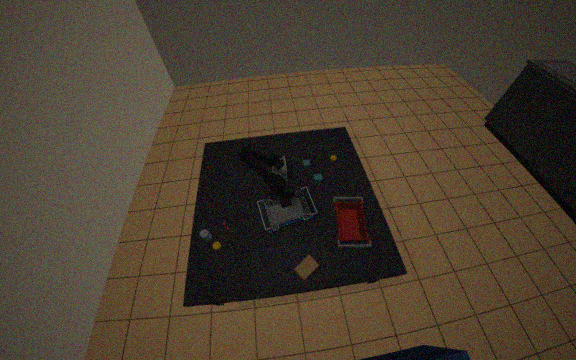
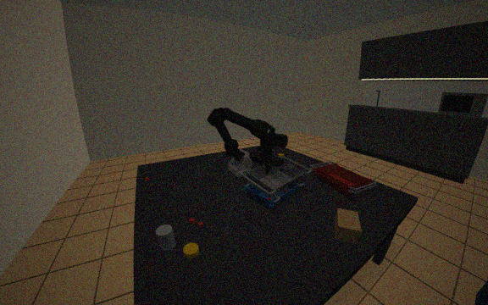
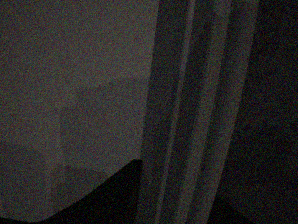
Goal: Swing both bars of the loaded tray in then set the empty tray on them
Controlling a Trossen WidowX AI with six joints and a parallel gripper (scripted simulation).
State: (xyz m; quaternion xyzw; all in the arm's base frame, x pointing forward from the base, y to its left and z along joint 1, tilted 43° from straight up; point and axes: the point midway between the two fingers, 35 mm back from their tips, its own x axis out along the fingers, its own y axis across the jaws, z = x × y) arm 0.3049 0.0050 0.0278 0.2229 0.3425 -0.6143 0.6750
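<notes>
The grey tray lies 70 mm ahead of my gripper tip, 20 mm above it and 10 mm to the left of it. From my gripper tip the other things lie so: white disc (520 mm to the right, 140 mm ahead, 60 mm below); then tan box (430 mm ahead, 80 mm to the left, 70 mm below).
</notes>
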